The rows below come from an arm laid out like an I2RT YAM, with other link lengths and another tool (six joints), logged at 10 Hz.
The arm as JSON. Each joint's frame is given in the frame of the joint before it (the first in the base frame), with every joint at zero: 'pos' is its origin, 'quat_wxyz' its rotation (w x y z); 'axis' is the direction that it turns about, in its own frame. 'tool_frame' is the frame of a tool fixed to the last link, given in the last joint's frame.
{
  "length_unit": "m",
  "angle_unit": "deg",
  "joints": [
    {
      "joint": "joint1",
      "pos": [
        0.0,
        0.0,
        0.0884
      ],
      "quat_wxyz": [
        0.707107,
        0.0,
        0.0,
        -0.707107
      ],
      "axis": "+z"
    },
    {
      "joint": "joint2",
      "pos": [
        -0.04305,
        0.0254,
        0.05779
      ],
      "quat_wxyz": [
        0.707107,
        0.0,
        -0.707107,
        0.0
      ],
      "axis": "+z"
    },
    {
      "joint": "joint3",
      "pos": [
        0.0,
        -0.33,
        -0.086
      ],
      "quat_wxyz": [
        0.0,
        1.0,
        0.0,
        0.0
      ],
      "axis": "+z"
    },
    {
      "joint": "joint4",
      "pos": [
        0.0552,
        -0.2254,
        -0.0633
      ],
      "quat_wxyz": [
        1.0,
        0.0,
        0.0,
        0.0
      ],
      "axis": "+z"
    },
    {
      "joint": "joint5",
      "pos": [
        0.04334,
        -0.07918,
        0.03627
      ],
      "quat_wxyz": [
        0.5,
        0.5,
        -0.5,
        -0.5
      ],
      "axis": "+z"
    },
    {
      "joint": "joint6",
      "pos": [
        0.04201,
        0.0,
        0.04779
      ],
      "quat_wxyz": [
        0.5,
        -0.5,
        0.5,
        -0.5
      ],
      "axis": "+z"
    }
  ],
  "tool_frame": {
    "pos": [
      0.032,
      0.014,
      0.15
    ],
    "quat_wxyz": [
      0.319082,
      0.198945,
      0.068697,
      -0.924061
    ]
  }
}
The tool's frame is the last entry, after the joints.
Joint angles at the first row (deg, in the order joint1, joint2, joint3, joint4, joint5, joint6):
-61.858 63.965 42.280 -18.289 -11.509 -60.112
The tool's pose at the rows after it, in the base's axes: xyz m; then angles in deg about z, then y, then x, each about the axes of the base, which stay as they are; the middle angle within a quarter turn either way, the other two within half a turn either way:
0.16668, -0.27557, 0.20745, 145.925, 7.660, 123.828
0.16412, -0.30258, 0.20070, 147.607, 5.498, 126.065
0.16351, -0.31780, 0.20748, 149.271, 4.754, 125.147
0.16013, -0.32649, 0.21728, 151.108, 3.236, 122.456
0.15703, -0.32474, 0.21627, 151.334, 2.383, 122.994
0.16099, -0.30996, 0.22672, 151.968, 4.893, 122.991
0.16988, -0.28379, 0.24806, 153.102, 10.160, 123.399
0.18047, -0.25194, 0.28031, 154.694, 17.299, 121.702
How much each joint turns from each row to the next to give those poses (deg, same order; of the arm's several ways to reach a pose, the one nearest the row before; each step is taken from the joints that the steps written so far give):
-6.147 7.210 1.659 2.375 -0.441 0.081
-2.390 5.805 3.075 0.710 -0.443 0.965
-0.970 1.508 1.765 0.957 -0.001 0.878
-0.177 -0.967 -0.262 2.206 1.667 1.321
-0.087 -0.350 0.000 -0.878 0.621 0.441
0.086 -2.718 -0.089 -2.012 -2.455 0.263
-0.001 -4.130 1.139 -4.470 -5.354 0.439
0.003 -5.356 1.406 -3.785 -6.835 0.266

